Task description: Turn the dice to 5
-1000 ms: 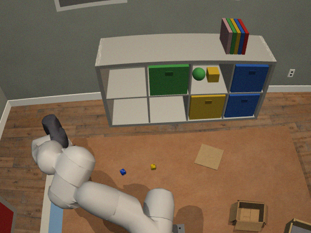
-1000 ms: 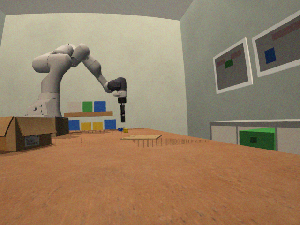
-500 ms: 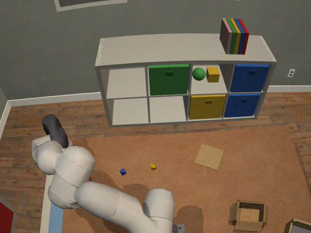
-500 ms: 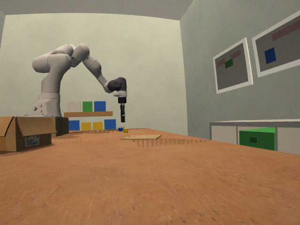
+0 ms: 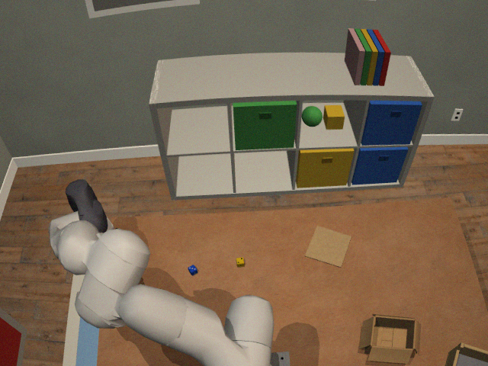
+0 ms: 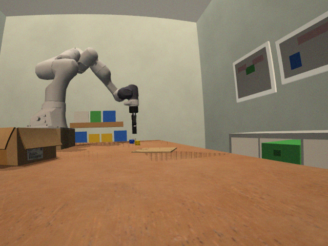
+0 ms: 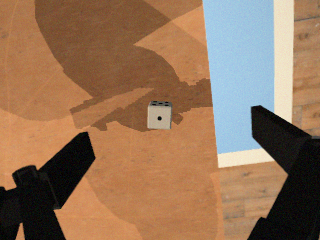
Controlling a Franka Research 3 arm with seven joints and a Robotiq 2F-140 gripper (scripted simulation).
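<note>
The white die is 6 cm below my hand and 1 cm to the right of it. From my hand the other things lie so: tan mat (78 cm to the right, 7 cm below, 7 cm ahead); yellow die (46 cm to the right, 6 cm below, 1 cm ahead); blue die (29 cm to the right, 6 cm below, 2 cm behind).
</note>
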